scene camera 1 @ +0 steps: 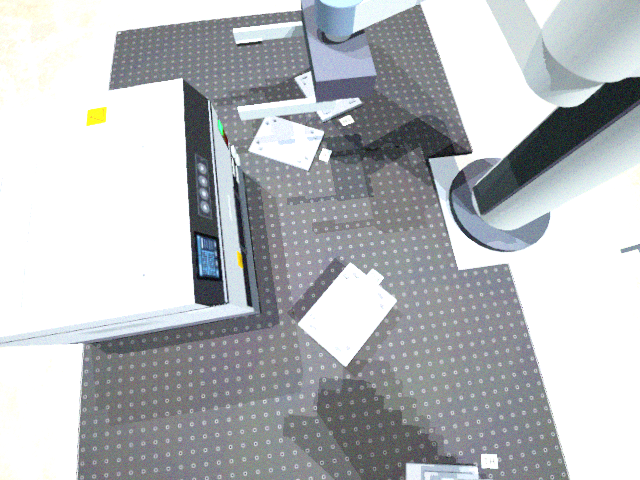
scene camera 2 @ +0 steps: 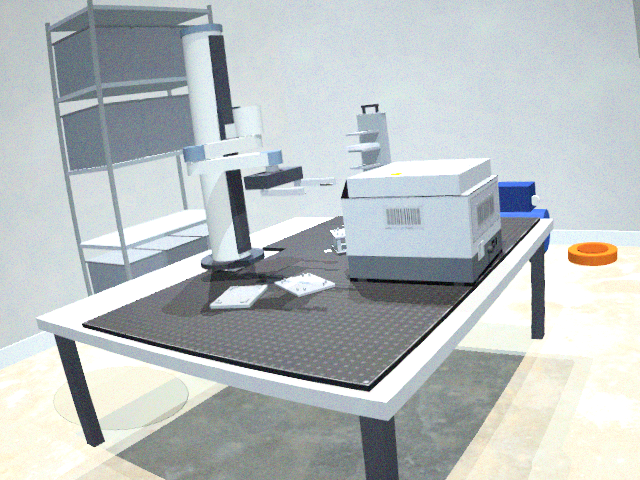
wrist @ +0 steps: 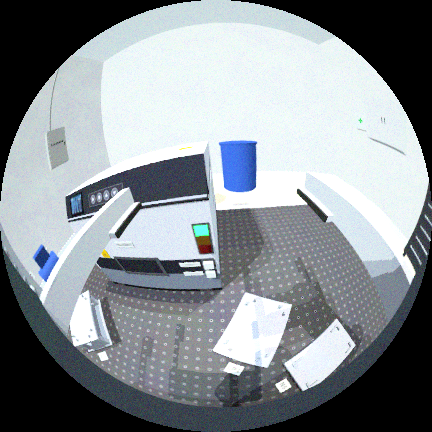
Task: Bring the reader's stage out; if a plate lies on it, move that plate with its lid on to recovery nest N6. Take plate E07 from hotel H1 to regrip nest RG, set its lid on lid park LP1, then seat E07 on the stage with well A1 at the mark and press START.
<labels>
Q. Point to a plate reader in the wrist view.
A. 179, 237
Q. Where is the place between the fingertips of the gripper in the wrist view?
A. At 216, 185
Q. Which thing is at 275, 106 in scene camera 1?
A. The gripper.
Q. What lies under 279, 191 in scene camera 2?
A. The gripper.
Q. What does the gripper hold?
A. Nothing.
</labels>
